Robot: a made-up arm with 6 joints.
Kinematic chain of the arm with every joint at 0, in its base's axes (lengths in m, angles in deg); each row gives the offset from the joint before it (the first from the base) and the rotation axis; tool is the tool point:
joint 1: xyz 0 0 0.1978 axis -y
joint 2: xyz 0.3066 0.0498 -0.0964 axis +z
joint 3: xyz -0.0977 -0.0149 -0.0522 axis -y
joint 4: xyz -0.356 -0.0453 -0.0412 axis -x
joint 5: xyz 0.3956 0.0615 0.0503 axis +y
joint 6: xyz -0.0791 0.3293 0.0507 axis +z
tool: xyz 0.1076 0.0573 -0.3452
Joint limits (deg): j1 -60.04..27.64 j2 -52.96..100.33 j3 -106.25..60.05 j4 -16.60..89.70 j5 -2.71..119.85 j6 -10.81..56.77
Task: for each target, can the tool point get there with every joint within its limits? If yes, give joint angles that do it. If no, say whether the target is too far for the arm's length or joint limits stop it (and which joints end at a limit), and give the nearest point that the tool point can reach.
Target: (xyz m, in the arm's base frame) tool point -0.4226 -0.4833 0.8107
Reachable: no: joint limits stop it (at a limit: joint 1, joint 5, joint 6) | nearest point -0.2515 -0.2756 0.4379 | short by 0.460 m
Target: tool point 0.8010 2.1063 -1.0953
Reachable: no: too far | nearest point 0.3016 0.6209 -0.2890 | short by 1.762 m
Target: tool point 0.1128 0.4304 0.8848
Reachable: no: joint limits stop it (at a limit: joint 1, joint 4, joint 5, joint 6) | nearest point 0.2507 0.4076 0.6069 | short by 0.311 m
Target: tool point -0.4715 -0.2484 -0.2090
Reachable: yes | joints -51.63 72.72 -26.74 39.27 6.75 39.99
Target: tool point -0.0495 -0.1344 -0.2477
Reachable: yes | joints 0.21 87.78 7.15 7.08 42.93 -5.72
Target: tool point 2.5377 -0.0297 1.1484
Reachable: no: too far | nearest point 0.8857 0.0334 0.2252 | short by 1.894 m
